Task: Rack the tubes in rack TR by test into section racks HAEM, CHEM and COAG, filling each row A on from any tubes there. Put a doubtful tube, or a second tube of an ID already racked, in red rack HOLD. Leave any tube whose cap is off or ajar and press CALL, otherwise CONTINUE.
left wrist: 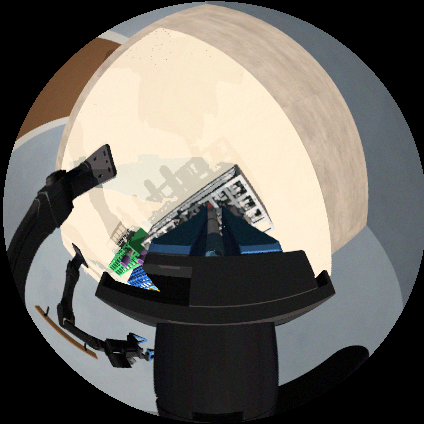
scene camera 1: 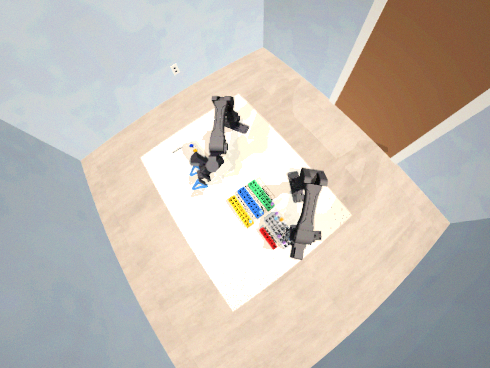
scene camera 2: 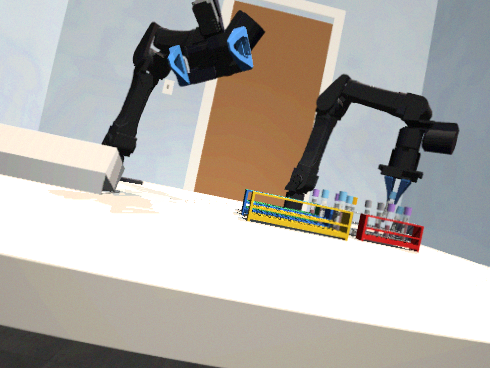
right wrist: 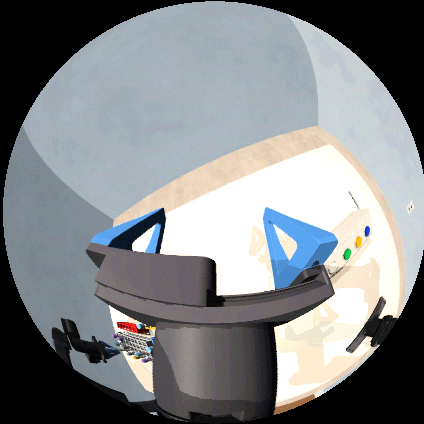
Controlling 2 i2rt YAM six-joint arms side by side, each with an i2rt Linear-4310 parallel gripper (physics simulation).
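My left gripper is shut on a light-blue-capped tube, held upright low over the grey rack at the right. Its lower end is hidden. The grey rack holds several tubes with purple, light-blue, grey and orange caps. The red rack stands beside it. Green, blue and yellow racks stand side by side; tubes show at their near ends. Rack names and labels are unreadable. My right gripper is open and empty, raised away from the racks.
A pale button box stands at the left, with green, yellow and blue buttons; their lettering is unreadable. The left forearm covers part of the grey rack in scene camera 1. Neighbouring tubes stand close around the held tube.
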